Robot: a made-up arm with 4 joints. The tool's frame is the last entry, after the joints.
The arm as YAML. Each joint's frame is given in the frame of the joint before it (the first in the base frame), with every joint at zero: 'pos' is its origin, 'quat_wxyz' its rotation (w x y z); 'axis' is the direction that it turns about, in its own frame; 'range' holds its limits. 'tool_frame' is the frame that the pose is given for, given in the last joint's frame.
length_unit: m
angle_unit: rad
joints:
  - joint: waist
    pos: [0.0, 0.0, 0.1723]
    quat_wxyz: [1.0, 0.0, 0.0, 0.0]
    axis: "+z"
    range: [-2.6, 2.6]
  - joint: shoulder
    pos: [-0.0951, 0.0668, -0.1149]
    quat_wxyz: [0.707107, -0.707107, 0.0, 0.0]
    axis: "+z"
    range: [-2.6, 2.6]
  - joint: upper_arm
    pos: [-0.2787, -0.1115, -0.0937]
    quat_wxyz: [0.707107, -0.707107, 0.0, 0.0]
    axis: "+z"
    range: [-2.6, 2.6]
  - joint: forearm
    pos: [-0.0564, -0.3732, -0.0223]
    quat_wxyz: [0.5, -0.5, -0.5, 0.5]
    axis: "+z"
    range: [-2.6, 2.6]
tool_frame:
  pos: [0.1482, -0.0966, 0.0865]
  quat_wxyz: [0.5, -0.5, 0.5, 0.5]
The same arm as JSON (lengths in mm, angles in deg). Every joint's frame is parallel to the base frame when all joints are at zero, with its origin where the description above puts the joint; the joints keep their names.
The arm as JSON. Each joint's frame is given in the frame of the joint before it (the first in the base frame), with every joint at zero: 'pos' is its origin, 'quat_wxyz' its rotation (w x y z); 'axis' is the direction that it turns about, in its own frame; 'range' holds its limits. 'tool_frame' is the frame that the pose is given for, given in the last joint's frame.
{"length_unit": "mm", "angle_unit": "deg", "joints": [
  {"joint": "waist", "pos": [0.0, 0.0, 172.3], "quat_wxyz": [1.0, 0.0, 0.0, 0.0], "axis": "+z", "range": [-148.97, 148.97]},
  {"joint": "shoulder", "pos": [-95.1, 66.8, -114.9], "quat_wxyz": [1.0, 0.0, 0.0, 0.0], "axis": "+y", "range": [-148.97, 148.97]},
  {"joint": "upper_arm", "pos": [-278.7, -93.7, 111.5], "quat_wxyz": [1.0, 0.0, 0.0, 0.0], "axis": "-z", "range": [-148.97, 148.97]},
  {"joint": "forearm", "pos": [-56.4, 373.2, 22.3], "quat_wxyz": [1.0, 0.0, 0.0, 0.0], "axis": "-x", "range": [-148.97, 148.97]}
], "tool_frame": {"pos": [-86.5, -148.2, -96.6], "quat_wxyz": [1.0, 0.0, 0.0, 0.0]}}

